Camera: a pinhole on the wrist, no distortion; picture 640 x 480 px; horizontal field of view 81.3 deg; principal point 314.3 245.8 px. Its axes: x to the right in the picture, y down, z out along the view. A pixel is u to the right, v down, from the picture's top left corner.
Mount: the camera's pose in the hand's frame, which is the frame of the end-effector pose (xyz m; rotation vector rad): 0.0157 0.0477 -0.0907 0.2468 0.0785 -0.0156
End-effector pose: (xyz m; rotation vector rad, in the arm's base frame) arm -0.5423 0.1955 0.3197 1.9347 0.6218 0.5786
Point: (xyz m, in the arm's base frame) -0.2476 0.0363 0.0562
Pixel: 337.7 211.3
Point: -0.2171 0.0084 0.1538
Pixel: 351.7 286.0
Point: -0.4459 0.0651 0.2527
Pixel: 235.0 278.8
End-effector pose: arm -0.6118 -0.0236 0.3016 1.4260 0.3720 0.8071
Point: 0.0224 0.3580 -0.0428
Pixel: outside the picture
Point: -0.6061 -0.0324 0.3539
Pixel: 263.2 345.2
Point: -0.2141 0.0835 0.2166
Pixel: 632.0 69.3
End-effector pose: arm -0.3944 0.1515 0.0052 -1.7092 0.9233 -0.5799
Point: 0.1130 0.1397 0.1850
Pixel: 496.3 63.1
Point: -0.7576 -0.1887 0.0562
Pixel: behind the camera
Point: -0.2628 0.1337 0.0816
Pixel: 427.9 30.5
